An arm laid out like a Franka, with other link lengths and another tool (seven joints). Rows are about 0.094 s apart.
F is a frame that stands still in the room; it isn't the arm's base.
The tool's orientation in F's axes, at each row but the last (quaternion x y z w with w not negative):
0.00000, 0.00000, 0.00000, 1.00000
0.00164, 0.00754, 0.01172, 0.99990
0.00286, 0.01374, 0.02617, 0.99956
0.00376, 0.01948, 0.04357, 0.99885
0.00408, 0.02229, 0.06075, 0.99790
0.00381, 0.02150, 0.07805, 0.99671
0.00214, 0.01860, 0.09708, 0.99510
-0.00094, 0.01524, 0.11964, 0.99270
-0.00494, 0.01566, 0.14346, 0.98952
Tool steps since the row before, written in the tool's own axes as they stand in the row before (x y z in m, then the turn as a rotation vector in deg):
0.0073, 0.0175, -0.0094, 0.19, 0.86, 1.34
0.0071, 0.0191, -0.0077, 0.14, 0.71, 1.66
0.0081, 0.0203, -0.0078, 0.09, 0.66, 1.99
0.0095, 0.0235, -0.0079, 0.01, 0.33, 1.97
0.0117, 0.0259, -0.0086, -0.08, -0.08, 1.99
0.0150, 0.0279, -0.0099, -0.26, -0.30, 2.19
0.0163, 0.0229, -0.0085, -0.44, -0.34, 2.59
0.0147, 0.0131, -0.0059, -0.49, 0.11, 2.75
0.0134, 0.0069, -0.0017, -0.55, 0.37, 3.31
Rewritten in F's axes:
0.0073, 0.0175, -0.0094, 0.19, 0.86, 1.34
0.0065, 0.0193, -0.0077, 0.15, 0.71, 1.66
0.0068, 0.0207, -0.0079, 0.11, 0.65, 1.99
0.0071, 0.0243, -0.0080, 0.06, 0.32, 1.97
0.0081, 0.0272, -0.0088, 0.02, -0.10, 1.99
0.0100, 0.0299, -0.0102, -0.11, -0.35, 2.20
0.0112, 0.0256, -0.0089, -0.27, -0.42, 2.60
0.0110, 0.0162, -0.0063, -0.42, 0.01, 2.76
0.0108, 0.0104, -0.0022, -0.53, 0.25, 3.32

